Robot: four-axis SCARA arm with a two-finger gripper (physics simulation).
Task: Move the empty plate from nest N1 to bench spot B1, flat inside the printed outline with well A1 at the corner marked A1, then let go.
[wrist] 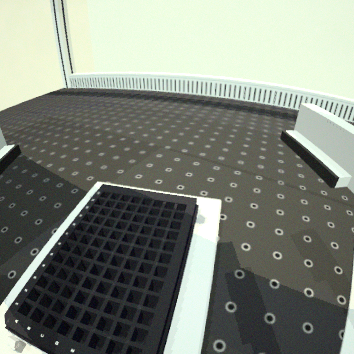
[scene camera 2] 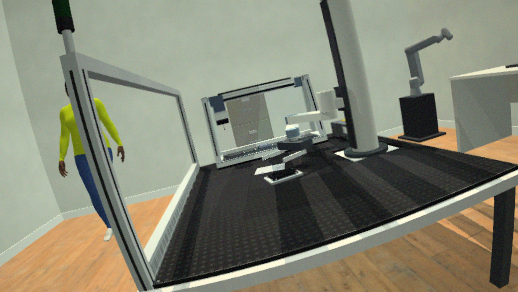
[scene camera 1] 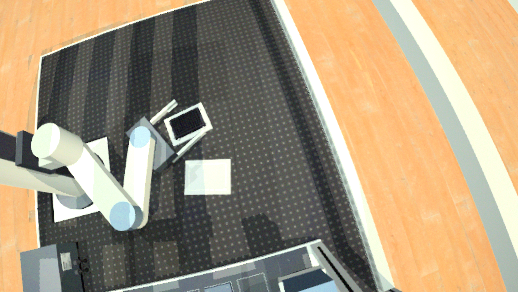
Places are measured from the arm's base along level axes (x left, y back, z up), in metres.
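Pixels of known places: gripper, between the fingertips: (wrist: 148, 121) (scene camera 2: 272, 159) (scene camera 1: 189, 116); arm's base, origin of its link: (scene camera 2: 365, 151).
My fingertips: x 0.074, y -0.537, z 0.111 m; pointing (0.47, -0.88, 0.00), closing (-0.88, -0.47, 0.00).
Observation:
For each thing: its top centre in the pictures, then the offset to it from my fingertips. "spot": a spot on its surface instead.
- plate, centre of its top: (wrist: 112, 252) (scene camera 1: 186, 122) (scene camera 2: 282, 172) dx +0.014, dy +0.031, dz -0.072 m
- white rectangle, a spot on its surface: (scene camera 1: 215, 177) spot: dx -0.217, dy -0.026, dz -0.096 m
- framed machine, a spot on its surface: (scene camera 2: 211, 132) spot: dx -0.584, dy -0.294, dz +0.156 m
- grey box, a spot on its surface: (scene camera 1: 42, 270) spot: dx -0.404, dy +0.644, dz +0.017 m
- clear panel's frame, a spot on its surface: (scene camera 2: 131, 77) spot: dx +0.278, dy -0.467, dz +0.488 m
The plate (scene camera 1: 187, 124) (scene camera 2: 281, 174) (wrist: 112, 265) is black with a grid of empty wells. It lies flat in the white nest (scene camera 1: 207, 119) (scene camera 2: 273, 182) (wrist: 194, 292). My gripper (scene camera 1: 190, 117) (scene camera 2: 274, 163) is open, with nothing between its fingers. It hangs above the nest, one finger toward each long side; in scene camera 1 the lower finger overlaps the nest's edge. In the wrist view the fingers stand wide apart at the left and right. A white rectangle (scene camera 1: 215, 177) (scene camera 2: 262, 171), apparently spot B1, lies beside the nest; its outline and A1 mark cannot be read.
The arm's column (scene camera 2: 361, 90) stands on a white base plate. A framed machine (scene camera 2: 211, 132) stands at the table's far end. A grey box (scene camera 1: 42, 270) is at the lower left. A clear panel's frame (scene camera 2: 131, 77) borders one side, with a person (scene camera 2: 77, 130) behind it.

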